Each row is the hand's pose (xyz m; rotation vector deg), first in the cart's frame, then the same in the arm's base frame.
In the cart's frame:
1: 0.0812 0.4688 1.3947 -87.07 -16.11 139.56
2: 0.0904 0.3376 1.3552 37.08 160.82 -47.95
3: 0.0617 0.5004 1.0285 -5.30 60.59 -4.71
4: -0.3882 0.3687 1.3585 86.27 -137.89 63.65
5: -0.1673 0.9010 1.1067 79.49 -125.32 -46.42
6: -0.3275 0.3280 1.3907 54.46 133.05 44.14
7: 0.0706 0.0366 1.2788 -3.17 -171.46 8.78
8: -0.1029 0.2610 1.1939 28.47 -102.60 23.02
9: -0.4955 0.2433 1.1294 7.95 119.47 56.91
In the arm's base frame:
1: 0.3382 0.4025 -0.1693 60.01 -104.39 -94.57
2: 0.3313 0.3965 -0.0323 27.28 54.97 -153.55
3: 0.2312 0.0544 -0.1159 -91.54 46.63 -72.41
4: -0.1300 0.4996 -0.1136 27.21 -34.20 111.66
5: 0.0471 0.0781 -0.5455 4.51 -102.65 52.94
6: -0.0652 0.5266 -0.0755 17.93 103.49 -78.71
7: 0.2795 0.4054 0.2744 -29.97 -95.24 136.89
8: 0.1011 0.3078 0.0592 -53.74 -43.07 84.03
9: -0.2957 0.3400 0.0500 -25.63 126.73 -69.83

